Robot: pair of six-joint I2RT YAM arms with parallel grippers.
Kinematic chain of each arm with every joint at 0, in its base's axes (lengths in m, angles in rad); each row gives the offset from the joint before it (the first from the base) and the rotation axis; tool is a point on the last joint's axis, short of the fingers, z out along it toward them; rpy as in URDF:
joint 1: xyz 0 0 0.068 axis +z
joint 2: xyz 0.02 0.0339 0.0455 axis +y
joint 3: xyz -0.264 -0.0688 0 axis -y
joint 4: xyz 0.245 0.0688 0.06 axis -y
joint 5: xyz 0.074 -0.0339 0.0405 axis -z
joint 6: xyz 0.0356 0 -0.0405 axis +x
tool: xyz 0 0 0 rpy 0 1.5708 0
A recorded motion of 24 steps. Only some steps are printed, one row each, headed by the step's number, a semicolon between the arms.
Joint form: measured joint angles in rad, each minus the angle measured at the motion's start. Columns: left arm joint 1, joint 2, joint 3, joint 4, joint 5, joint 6; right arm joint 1, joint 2, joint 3, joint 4, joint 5, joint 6.
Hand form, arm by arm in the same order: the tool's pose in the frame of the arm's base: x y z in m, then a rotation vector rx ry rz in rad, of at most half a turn. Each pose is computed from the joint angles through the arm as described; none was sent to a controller.
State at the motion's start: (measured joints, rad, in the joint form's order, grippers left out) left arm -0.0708 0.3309 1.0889 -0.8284 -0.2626 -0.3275; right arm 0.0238 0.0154 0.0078 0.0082 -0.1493 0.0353
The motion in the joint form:
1: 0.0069 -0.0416 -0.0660 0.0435 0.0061 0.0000; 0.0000 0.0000 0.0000 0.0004 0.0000 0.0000
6: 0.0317 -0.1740 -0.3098 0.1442 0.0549 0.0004; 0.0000 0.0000 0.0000 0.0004 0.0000 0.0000
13: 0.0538 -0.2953 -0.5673 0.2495 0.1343 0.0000; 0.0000 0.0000 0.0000 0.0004 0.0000 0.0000
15: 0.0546 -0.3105 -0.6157 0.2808 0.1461 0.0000; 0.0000 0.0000 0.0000 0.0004 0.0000 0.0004
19: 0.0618 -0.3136 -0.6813 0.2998 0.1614 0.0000; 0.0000 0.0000 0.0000 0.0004 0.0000 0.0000
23: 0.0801 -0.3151 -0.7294 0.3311 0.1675 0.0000; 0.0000 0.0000 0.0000 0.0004 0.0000 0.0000
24: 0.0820 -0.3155 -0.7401 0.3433 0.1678 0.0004; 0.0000 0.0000 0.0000 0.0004 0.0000 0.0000
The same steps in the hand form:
1: 0.0176 0.0079 0.3919 -0.4069 1.5693 -0.0937; 0.1105 0.0079 0.1758 -0.1084 1.5684 0.1636
6: 0.0322 0.0061 0.3396 -0.3907 1.5852 -0.1115; 0.1105 0.0079 0.1758 -0.1084 1.5684 0.1636
13: 0.0537 0.0036 0.2802 -0.3532 1.6273 -0.1544; 0.1105 0.0079 0.1758 -0.1084 1.5684 0.1636
15: 0.0590 0.0032 0.2697 -0.3454 1.6314 -0.1633; 0.1105 0.0079 0.1758 -0.1080 1.5684 0.1639
19: 0.0682 0.0030 0.2517 -0.3455 1.6759 -0.1638; 0.1105 0.0079 0.1758 -0.1084 1.5684 0.1636
23: 0.0746 0.0041 0.2400 -0.3584 1.6885 -0.1532; 0.1105 0.0079 0.1758 -0.1084 1.5684 0.1636
24: 0.0760 0.0042 0.2379 -0.3592 1.6863 -0.1520; 0.1105 0.0079 0.1758 -0.1084 1.5684 0.1636

